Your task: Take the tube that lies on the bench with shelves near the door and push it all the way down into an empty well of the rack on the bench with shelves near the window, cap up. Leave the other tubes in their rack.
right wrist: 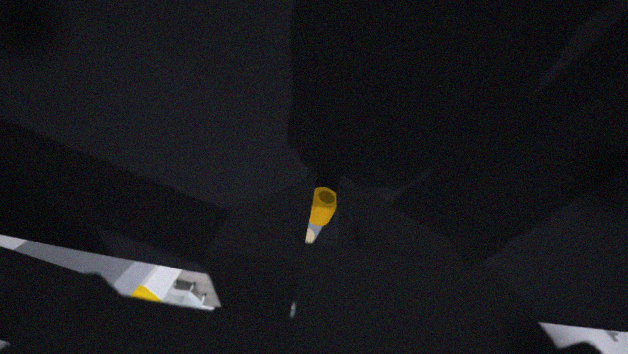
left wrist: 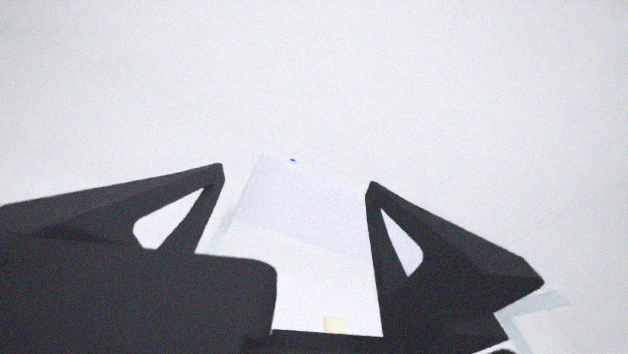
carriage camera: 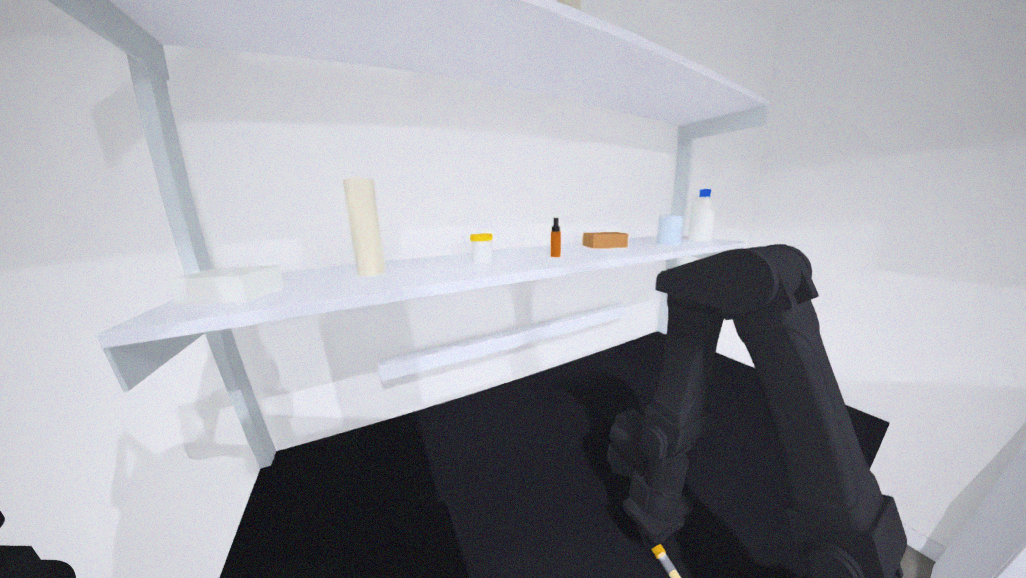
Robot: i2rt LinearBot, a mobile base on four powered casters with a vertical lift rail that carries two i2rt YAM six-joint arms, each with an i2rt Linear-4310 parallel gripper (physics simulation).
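Places are measured from the left arm's base along level axes (x ahead, y left, z up), in metres.
Pixels of known places: left gripper, fingertip midpoint: point(left wrist: 297, 180); right gripper, fingertip midpoint: point(right wrist: 327, 181) point(carriage camera: 649, 543).
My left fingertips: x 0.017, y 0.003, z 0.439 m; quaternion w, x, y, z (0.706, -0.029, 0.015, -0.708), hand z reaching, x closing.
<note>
Behind a point stands the place of what it marks.
The tube point(carriage camera: 666, 562) @[y -0.607, x 0.152, z -0.145 m] point(right wrist: 322, 214) @[y -0.607, x 0.179, z -0.142 m] has an orange-yellow cap and a clear body with pale contents. It shows at the bottom edge of the carriage view over the black bench top point(carriage camera: 344, 495) @[y -0.007, x 0.349, z -0.161 m], and its lower part is cut off there. My right gripper point(right wrist: 327, 181) @[y -0.602, x 0.191, z -0.160 m] is shut on the tube near its cap end; in the right wrist view the cap sits between the close dark fingers, and most of the tube's body is hidden. Whether the tube touches the bench is unclear. My left gripper point(left wrist: 297, 180) @[y 0.003, x 0.017, z 0.439 m] is open and empty, facing the pale wall and shelf. No rack shows.
The lower shelf point(carriage camera: 308, 297) @[y -0.076, x 0.309, z 0.296 m] bears a white box point(carriage camera: 233, 284) @[y 0.026, x 0.301, z 0.323 m], a cream cylinder point(carriage camera: 365, 228) @[y -0.122, x 0.441, z 0.385 m], a yellow-lidded jar point(carriage camera: 481, 249) @[y -0.332, x 0.525, z 0.325 m], an amber bottle point(carriage camera: 555, 242) @[y -0.506, x 0.555, z 0.331 m], a brown tray point(carriage camera: 605, 240) @[y -0.685, x 0.674, z 0.319 m], a blue beaker point(carriage camera: 670, 229) @[y -0.912, x 0.704, z 0.345 m] and a blue-capped bottle point(carriage camera: 702, 218) @[y -1.090, x 0.783, z 0.375 m]. An upper shelf point(carriage camera: 445, 50) @[y -0.277, x 0.558, z 0.734 m] hangs above.
</note>
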